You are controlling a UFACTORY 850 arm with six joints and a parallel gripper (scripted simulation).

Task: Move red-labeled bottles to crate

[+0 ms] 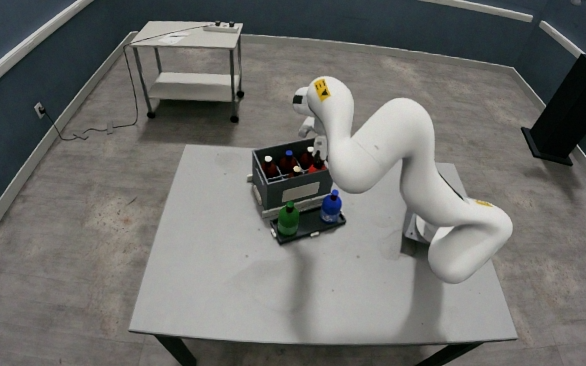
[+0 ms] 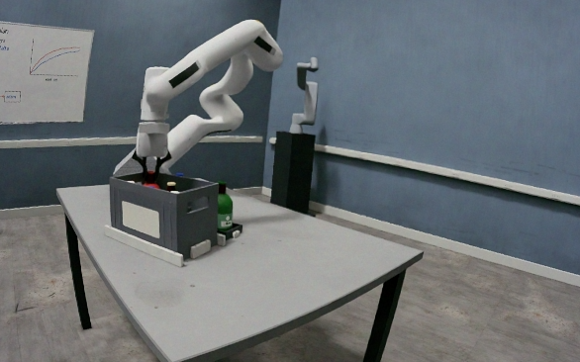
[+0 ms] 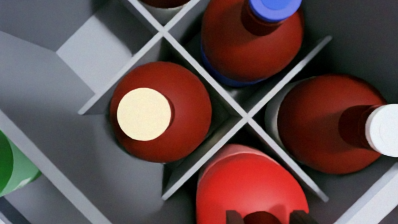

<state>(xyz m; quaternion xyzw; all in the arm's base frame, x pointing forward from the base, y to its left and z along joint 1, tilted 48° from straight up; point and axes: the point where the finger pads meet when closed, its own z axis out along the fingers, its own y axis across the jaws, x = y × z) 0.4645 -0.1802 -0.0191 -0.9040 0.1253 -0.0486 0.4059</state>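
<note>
Right now the red-labeled bottle is 70 mm below my hand. Also, from my hand: grey crate: 100 mm ahead, 10 mm to the left, 90 mm below; then black tray: 10 mm behind, 170 mm to the left, 160 mm below; then blue bottle: 80 mm behind, 120 mm to the left, 90 mm below.
</note>
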